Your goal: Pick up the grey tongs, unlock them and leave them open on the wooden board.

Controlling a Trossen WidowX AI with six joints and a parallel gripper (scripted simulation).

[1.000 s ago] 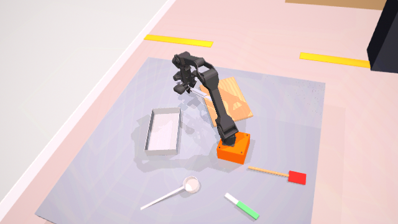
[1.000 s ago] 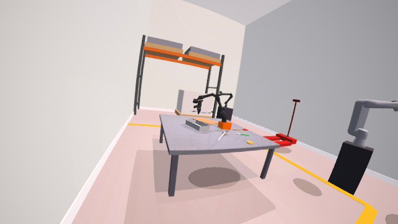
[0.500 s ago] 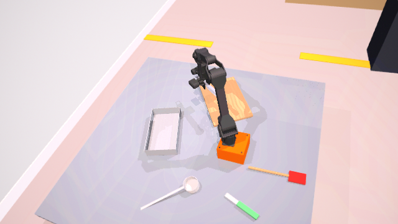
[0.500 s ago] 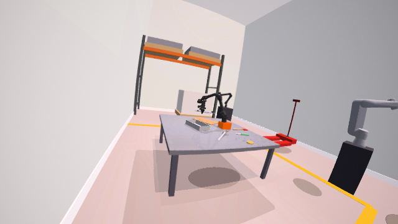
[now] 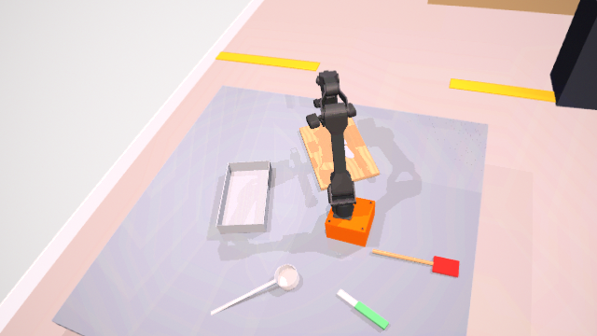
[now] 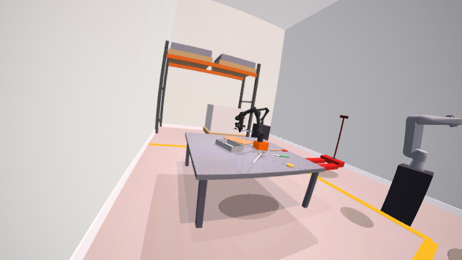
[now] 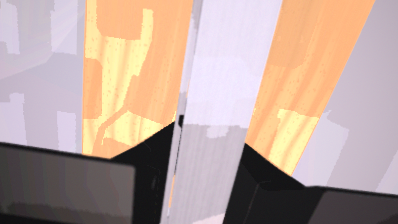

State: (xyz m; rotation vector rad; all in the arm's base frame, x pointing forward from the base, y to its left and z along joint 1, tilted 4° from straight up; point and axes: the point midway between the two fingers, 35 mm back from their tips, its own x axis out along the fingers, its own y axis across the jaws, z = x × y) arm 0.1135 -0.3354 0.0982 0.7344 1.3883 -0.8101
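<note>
Now: gripper tip 12 cm above the wooden board, 1 cm to the left of it and 1 cm past it. Round my gripper tip: yellow object 89 cm to the left, 12 cm below, 10 cm behind; roasting tin 30 cm to the left, 28 cm ahead, 10 cm below.
</note>
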